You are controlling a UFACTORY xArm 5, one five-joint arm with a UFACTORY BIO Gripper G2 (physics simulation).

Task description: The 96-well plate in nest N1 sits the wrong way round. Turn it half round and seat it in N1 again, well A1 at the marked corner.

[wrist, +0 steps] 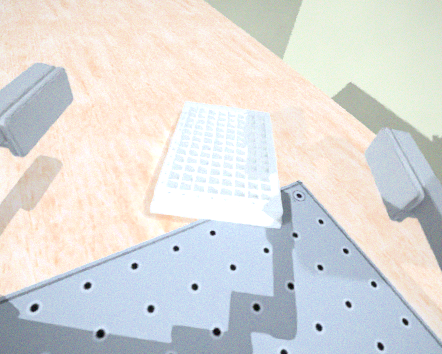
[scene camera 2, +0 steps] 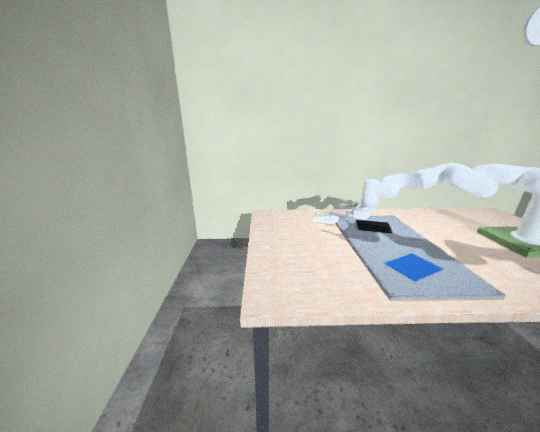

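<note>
The white 96-well plate [scene camera 2: 325, 219] [wrist: 217, 155] lies out of any nest, at the far left end of the grey board, mostly over the wooden table. Its near edge overlaps the board's edge in the wrist view; whether it rests on that edge I cannot tell. Its well A1 cannot be made out. My gripper [scene camera 2: 347, 216] [wrist: 216, 143] is open, its two fingers wide apart on either side of the plate in the wrist view and touching nothing. A black rectangle [scene camera 2: 374, 226], possibly a nest, is on the board; no N1 label is readable.
The grey board [scene camera 2: 400, 291] [wrist: 195, 310] has rows of holes and bears a blue square [scene camera 2: 414, 267]. It lies on the wooden table [scene camera 2: 300, 280] [wrist: 115, 65]. The arm's base stands on a green slab [scene camera 2: 500, 239] at the right. A wall rises behind the table's far edge.
</note>
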